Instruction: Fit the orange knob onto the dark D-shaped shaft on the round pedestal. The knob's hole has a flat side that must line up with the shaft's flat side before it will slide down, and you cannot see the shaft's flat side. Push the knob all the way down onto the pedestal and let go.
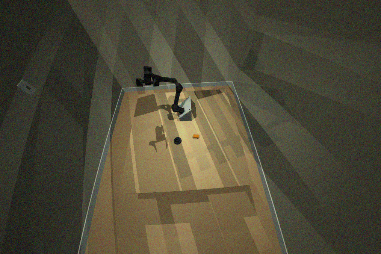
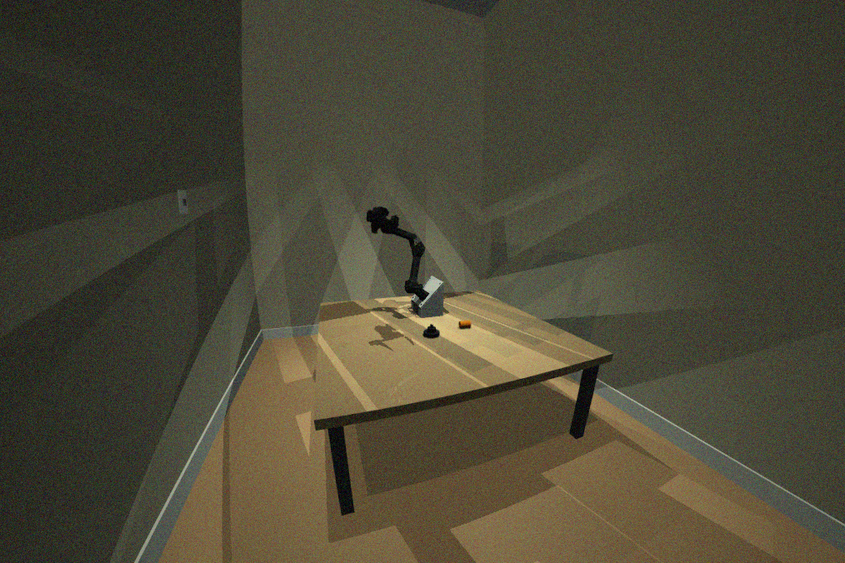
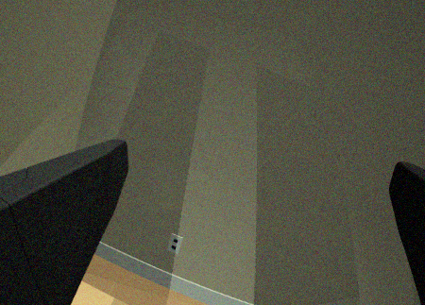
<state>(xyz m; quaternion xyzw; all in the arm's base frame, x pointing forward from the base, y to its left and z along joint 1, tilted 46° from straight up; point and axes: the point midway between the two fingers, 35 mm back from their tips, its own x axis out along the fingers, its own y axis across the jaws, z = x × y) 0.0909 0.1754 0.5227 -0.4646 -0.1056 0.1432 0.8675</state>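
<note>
The orange knob is 20 cm ahead of my gripper tip, 37 cm to the left of it and 60 cm below it. The rest, counted from my gripper tip: round dark pedestal 22 cm ahead, 16 cm to the left, 59 cm below.
</note>
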